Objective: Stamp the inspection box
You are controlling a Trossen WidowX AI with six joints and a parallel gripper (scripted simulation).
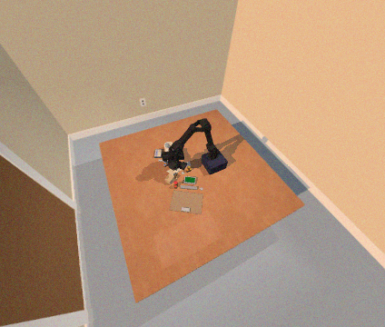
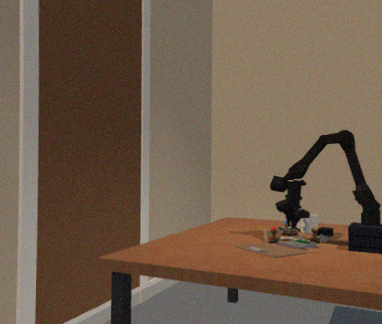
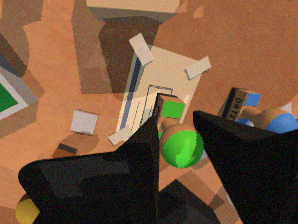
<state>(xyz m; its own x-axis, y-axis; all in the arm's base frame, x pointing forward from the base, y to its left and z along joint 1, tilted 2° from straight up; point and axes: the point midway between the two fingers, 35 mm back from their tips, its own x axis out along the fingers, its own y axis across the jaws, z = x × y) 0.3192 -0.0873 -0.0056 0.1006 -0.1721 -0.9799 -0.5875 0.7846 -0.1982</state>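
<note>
Right now the cream card is 50 mm below my gripper tip. Also, from my gripper tip: orange-knobbed stamp: 110 mm behind, 60 mm to the left, 30 mm below; blue-knobbed stamp: 30 mm ahead, 80 mm to the right, 30 mm below; green-knobbed stamp: 10 mm behind, 10 mm below.
</note>
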